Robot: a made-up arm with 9 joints. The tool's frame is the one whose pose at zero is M. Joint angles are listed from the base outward.
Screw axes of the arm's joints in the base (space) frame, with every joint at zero. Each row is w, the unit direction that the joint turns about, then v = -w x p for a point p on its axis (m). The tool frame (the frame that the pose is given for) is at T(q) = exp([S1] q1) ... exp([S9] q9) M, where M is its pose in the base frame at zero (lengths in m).
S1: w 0 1 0 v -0.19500 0.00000 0.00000
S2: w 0 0 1 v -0.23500 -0.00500 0.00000
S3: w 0 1 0 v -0.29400 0.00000 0.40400
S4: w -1 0 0 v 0.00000 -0.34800 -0.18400
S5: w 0 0 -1 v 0.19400 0.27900 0.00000
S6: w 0 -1 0 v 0.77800 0.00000 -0.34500
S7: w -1 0 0 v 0.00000 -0.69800 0.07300
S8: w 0 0 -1 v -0.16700 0.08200 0.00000
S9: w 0 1 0 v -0.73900 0.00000 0.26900
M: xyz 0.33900 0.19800 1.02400 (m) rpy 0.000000 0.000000 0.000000 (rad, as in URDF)
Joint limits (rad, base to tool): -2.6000..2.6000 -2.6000..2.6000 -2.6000..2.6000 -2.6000..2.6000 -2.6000..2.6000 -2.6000..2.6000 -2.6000..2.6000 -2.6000..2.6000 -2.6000..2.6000
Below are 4 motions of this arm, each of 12 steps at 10 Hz.
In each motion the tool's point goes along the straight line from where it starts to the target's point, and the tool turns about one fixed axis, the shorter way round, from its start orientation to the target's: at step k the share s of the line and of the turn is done. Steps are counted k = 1, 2, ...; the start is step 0. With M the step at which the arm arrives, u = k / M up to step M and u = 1 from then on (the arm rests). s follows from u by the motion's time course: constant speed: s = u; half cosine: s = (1 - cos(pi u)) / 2; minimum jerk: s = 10 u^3 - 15 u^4 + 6 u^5.
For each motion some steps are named. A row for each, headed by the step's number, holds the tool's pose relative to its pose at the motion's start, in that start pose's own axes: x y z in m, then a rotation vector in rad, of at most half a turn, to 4 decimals.
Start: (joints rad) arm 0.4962 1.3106 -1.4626 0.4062 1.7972 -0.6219 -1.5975 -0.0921 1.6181
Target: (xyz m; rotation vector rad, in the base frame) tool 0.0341 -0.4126 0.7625 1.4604 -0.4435 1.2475
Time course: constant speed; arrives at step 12
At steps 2, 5, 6, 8, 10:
2: 0.0325 0.0100 -0.0595 -0.1818 0.0788 -0.0292
5: 0.0814 0.0249 -0.1487 -0.4546 0.1969 -0.0731
6: 0.0976 0.0299 -0.1785 -0.5455 0.2363 -0.0877
8: 0.1302 0.0399 -0.2380 -0.7273 0.3151 -0.1170
10: 0.1627 0.0498 -0.2975 -0.9092 0.3939 -0.1462

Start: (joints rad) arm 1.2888 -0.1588 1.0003 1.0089 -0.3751 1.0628 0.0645 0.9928 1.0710
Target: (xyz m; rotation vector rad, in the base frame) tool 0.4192 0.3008 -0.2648 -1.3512 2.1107 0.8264
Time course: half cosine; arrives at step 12
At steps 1, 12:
1: -0.0009 0.0032 -0.0023 -0.0165 0.0003 -0.0076
12: -0.0526 0.1883 -0.1330 -0.9681 0.0203 -0.4467

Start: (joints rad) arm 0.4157 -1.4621 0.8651 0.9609 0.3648 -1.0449 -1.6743 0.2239 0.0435
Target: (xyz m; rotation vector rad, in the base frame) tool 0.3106 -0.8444 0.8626 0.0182 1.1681 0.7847
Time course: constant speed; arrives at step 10
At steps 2, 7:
2: 0.0262 -0.0147 0.0968 0.3517 0.0517 -0.3646
7: 0.0917 -0.0515 0.3387 1.2308 0.1808 -1.2761

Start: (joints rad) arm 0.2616 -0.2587 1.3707 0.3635 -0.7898 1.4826 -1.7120 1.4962 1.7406
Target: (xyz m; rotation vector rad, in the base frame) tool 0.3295 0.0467 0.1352 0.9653 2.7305 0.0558
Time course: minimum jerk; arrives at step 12
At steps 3, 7, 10, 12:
3: -0.0219 -0.0300 -0.0164 0.0158 -0.1232 -0.0888
7: -0.1385 -0.1892 -0.1035 0.0998 -0.7779 -0.5608
10: -0.2044 -0.2792 -0.1527 0.1473 -1.1483 -0.8279
12: -0.2119 -0.2895 -0.1584 0.1528 -1.1905 -0.8583

